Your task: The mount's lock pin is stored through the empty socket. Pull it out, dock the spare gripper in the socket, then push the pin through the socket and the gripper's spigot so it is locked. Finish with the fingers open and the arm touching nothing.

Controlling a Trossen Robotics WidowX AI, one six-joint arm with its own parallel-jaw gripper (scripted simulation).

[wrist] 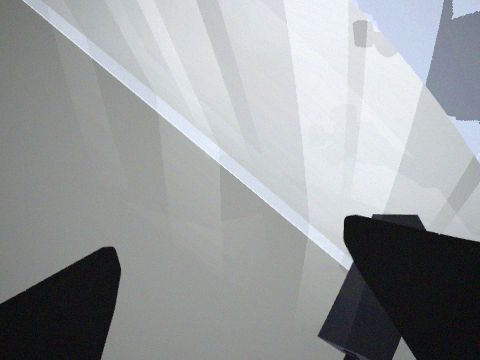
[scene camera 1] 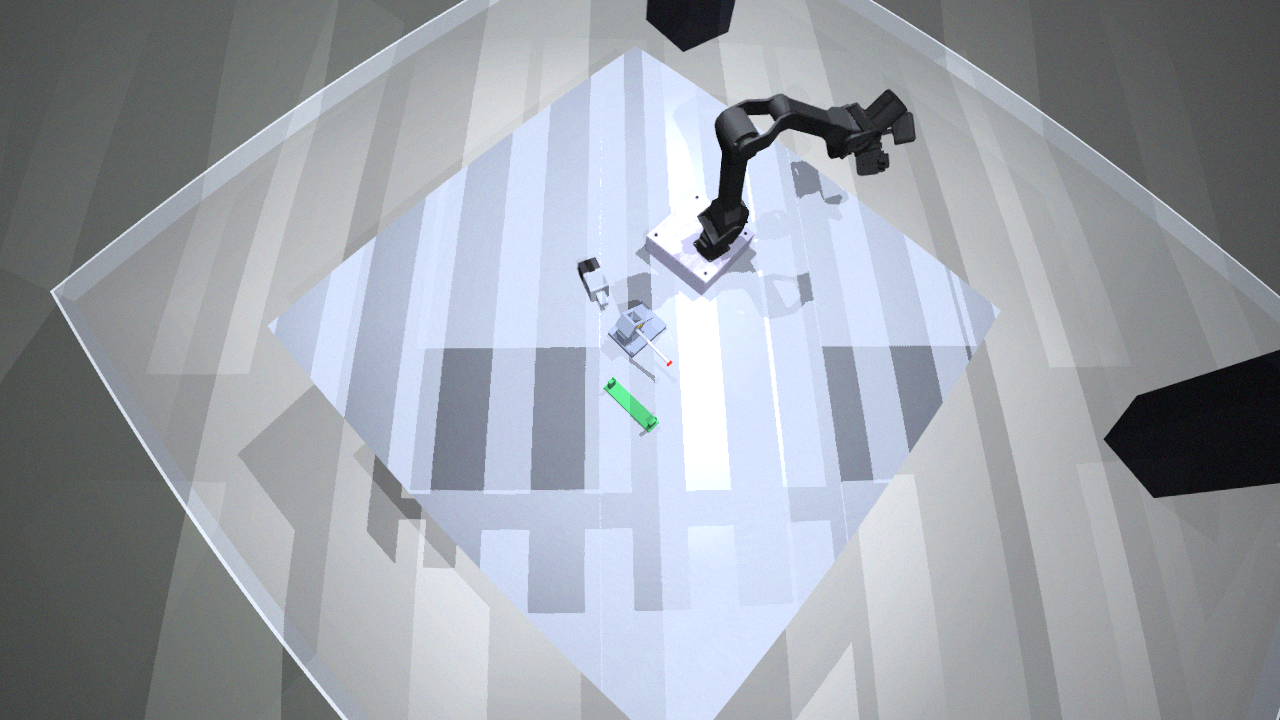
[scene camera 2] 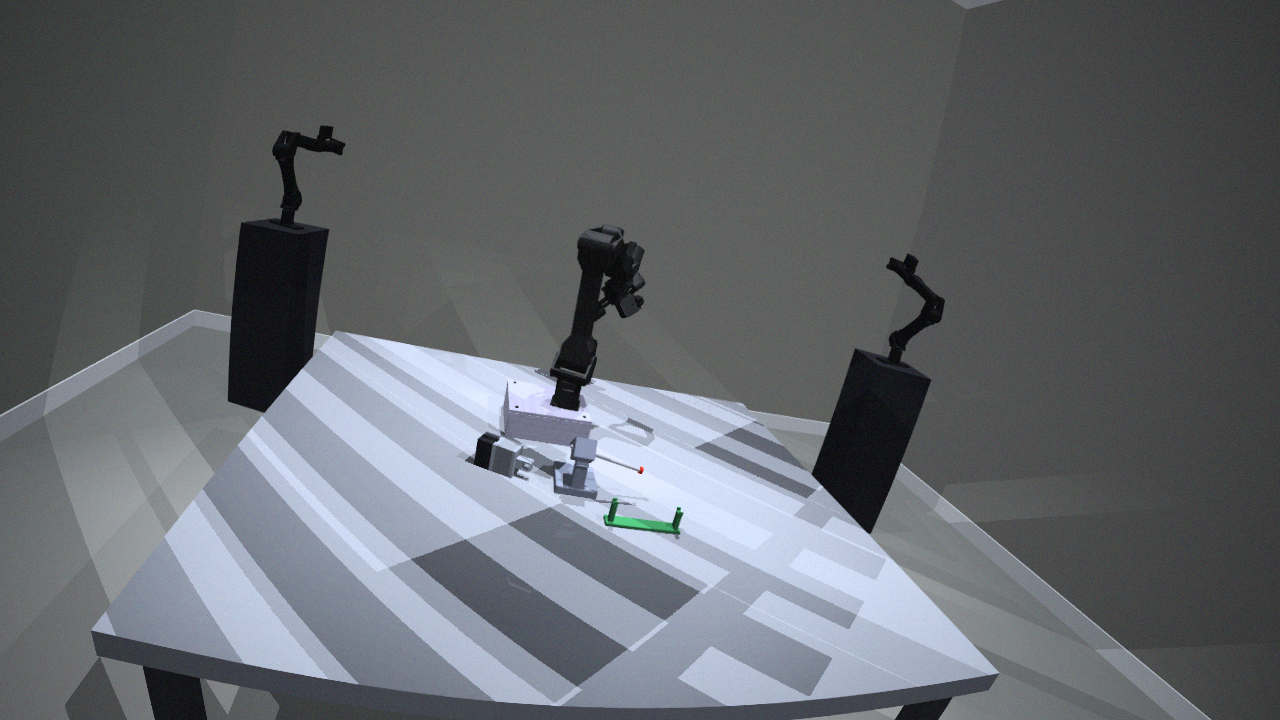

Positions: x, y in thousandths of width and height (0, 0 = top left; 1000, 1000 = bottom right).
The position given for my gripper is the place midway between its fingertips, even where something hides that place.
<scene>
my gripper: wrist 486, 682; scene camera 1 686, 188; scene camera 2 475, 422
spare gripper: scene camera 1 463, 384; scene camera 2 386, 630; not seen in the wrist view (out of frame)
</scene>
